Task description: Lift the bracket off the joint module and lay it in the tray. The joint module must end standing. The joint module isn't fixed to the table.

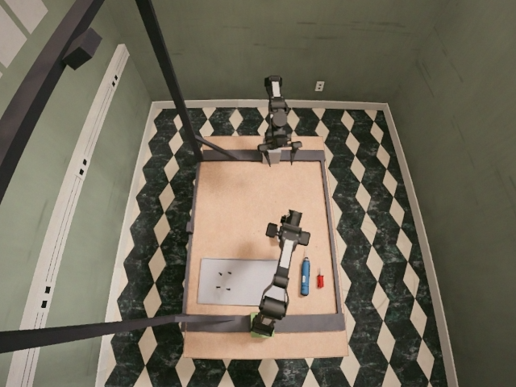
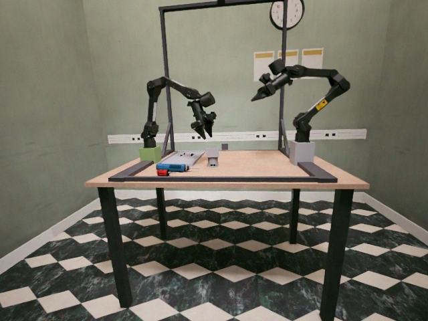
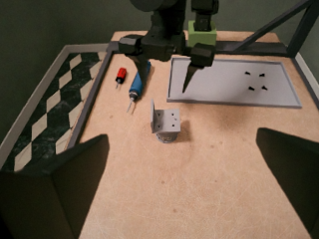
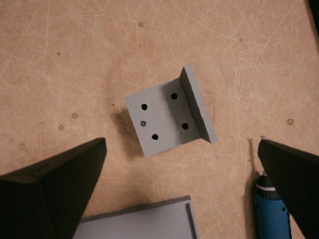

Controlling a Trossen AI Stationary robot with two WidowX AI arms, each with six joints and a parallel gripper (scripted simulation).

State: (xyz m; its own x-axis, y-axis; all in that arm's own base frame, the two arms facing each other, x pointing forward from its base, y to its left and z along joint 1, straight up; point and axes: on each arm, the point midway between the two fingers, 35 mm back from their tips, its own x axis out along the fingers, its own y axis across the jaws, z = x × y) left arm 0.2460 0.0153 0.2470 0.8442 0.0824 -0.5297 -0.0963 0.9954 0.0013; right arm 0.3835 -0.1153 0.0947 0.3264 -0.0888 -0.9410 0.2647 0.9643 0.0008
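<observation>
Right now my right hand is 3 cm to the right of the grey angle bracket and 12 cm above it. From my right hand the other things lie so: small red tool 19 cm ahead, 17 cm to the right, 18 cm below; then flat grey tray 19 cm behind, 20 cm to the right, 18 cm below; then joint module 3 cm to the left, 16 cm below.
</observation>
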